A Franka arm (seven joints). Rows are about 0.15 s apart.
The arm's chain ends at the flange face. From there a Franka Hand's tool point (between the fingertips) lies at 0.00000 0.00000 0.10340 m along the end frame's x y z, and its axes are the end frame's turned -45 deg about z.
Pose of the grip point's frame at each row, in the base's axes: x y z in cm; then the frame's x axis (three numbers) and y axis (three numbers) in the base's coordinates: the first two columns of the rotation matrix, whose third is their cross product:
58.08 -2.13 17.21 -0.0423 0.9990 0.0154 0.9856 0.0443 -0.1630
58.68 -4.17 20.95 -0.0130 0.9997 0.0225 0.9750 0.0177 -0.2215
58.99 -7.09 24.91 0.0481 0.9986 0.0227 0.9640 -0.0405 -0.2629
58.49 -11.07 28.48 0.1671 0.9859 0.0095 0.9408 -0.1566 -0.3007
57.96 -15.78 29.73 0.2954 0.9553 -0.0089 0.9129 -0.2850 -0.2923
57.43 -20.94 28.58 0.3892 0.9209 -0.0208 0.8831 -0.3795 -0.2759
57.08 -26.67 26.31 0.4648 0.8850 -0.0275 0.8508 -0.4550 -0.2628
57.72 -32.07 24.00 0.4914 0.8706 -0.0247 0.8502 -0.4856 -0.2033
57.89 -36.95 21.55 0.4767 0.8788 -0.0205 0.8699 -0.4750 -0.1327
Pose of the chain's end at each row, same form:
59.77 -2.22 27.41 0.6670 0.7377 -0.1044 0.7268 -0.6751 -0.1261
60.97 -4.37 31.03 0.6802 0.7194 -0.1407 0.6986 -0.6944 -0.1725
61.70 -7.45 34.88 0.7157 0.6775 -0.1698 0.6476 -0.7348 -0.2019
61.54 -11.68 38.34 0.7834 0.5864 -0.2059 0.5471 -0.8079 -0.2193
60.87 -16.59 39.62 0.8544 0.4740 -0.2130 0.4366 -0.8770 -0.2004
60.14 -21.86 38.52 0.8997 0.3828 -0.2098 0.3492 -0.9195 -0.1804
59.61 -27.69 36.28 0.9303 0.3041 -0.2053 0.2729 -0.9475 -0.1664
59.67 -32.89 34.12 0.9487 0.2722 -0.1612 0.2537 -0.9590 -0.1263
59.20 -37.42 31.80 0.9522 0.2855 -0.1083 0.2780 -0.9573 -0.0793

